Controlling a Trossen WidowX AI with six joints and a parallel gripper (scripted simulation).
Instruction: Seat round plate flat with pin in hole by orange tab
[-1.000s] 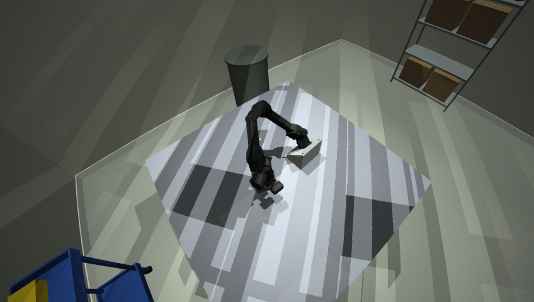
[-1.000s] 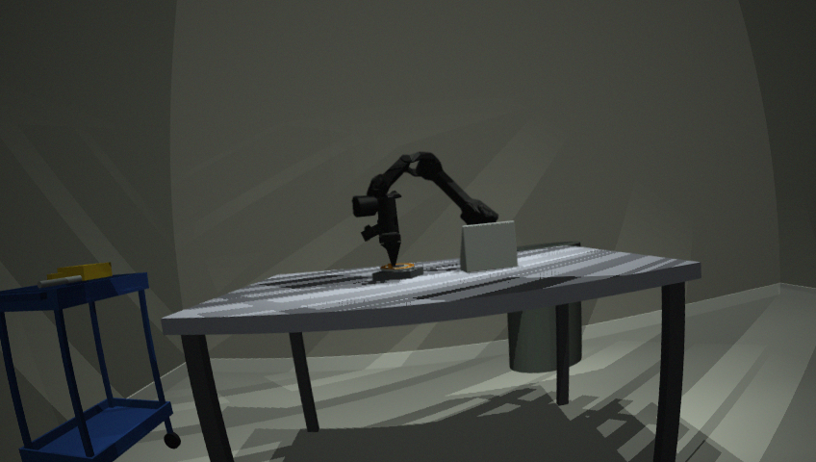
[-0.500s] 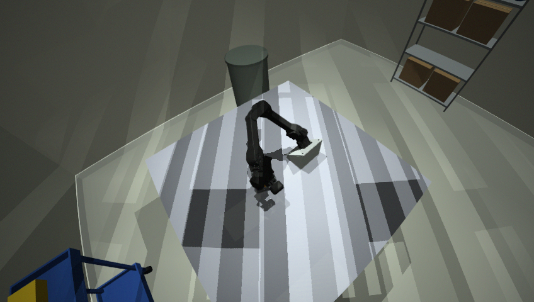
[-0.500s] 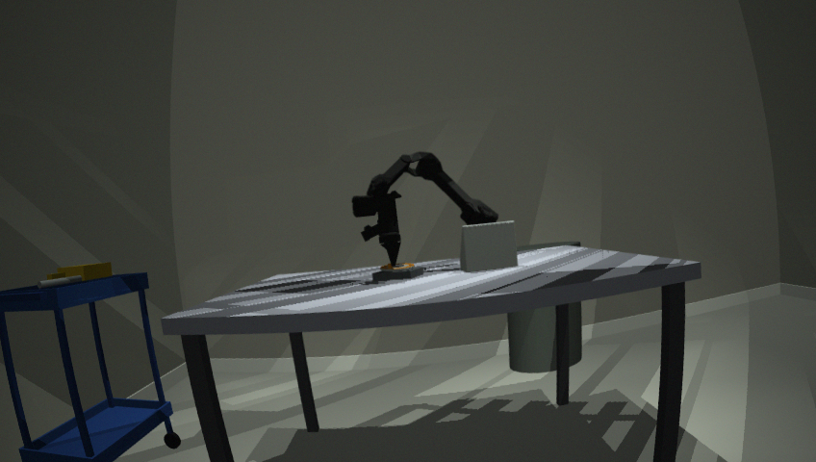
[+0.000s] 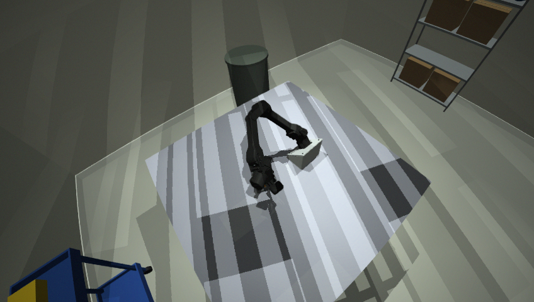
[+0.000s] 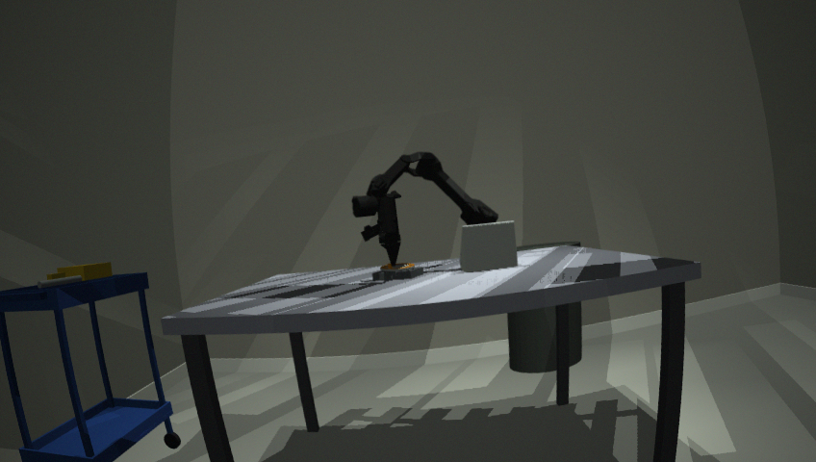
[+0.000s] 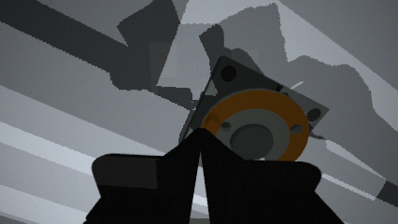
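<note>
Right now the round plate is 30 mm to the right of my gripper tip. Round my gripper tip: square base (50 mm to the right, 20 mm below, 10 mm behind).
</note>
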